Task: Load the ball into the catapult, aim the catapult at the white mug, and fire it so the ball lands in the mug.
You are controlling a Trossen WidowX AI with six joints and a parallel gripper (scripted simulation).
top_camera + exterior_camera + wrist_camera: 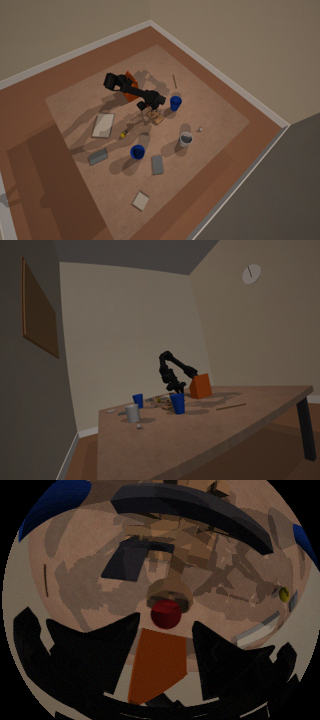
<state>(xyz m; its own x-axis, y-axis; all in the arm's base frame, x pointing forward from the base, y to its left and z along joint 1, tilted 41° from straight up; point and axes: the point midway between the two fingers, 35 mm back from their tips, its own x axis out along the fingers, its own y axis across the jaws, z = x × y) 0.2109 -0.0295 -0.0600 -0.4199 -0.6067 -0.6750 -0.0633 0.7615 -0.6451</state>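
My gripper tip is 10 mm above the red ball. Also, from my gripper tip: yellow ball 80 mm ahead, 300 mm to the right, 60 mm below; wooden catapult 70 mm ahead, 20 mm to the left, 20 mm below; flat white block 100 mm behind, 370 mm to the right, 70 mm below.
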